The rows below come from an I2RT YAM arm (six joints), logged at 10 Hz.
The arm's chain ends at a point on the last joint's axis. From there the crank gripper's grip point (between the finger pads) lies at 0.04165 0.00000 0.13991 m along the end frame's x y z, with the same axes.
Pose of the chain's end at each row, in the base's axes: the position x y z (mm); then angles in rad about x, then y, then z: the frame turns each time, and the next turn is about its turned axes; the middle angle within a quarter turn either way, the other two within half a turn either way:
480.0 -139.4 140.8 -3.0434 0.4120 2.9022
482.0 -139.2 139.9 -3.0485 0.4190 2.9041
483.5 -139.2 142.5 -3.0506 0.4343 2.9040
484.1 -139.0 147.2 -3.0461 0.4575 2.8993
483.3 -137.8 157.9 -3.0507 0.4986 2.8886
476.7 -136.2 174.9 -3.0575 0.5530 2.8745
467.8 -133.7 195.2 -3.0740 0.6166 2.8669
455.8 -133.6 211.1 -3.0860 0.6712 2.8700
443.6 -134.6 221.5 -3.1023 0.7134 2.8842
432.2 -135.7 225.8 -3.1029 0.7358 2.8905
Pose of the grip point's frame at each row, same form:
498.9 -135.1 -3.9 -3.0434 0.4120 2.9022
501.9 -135.5 -4.7 -3.0485 0.4190 2.9041
505.6 -135.9 -1.7 -3.0506 0.4343 2.9040
509.6 -135.3 3.5 -3.0461 0.4575 2.8993
514.8 -135.3 15.4 -3.0507 0.4986 2.8886
516.0 -135.4 34.3 -3.0575 0.5530 2.8745
516.0 -135.7 57.4 -3.0740 0.6166 2.8669
511.4 -137.3 76.2 -3.0860 0.6712 2.8700
504.7 -140.0 89.0 -3.1023 0.7134 2.8842
496.2 -141.0 94.7 -3.1029 0.7358 2.8905

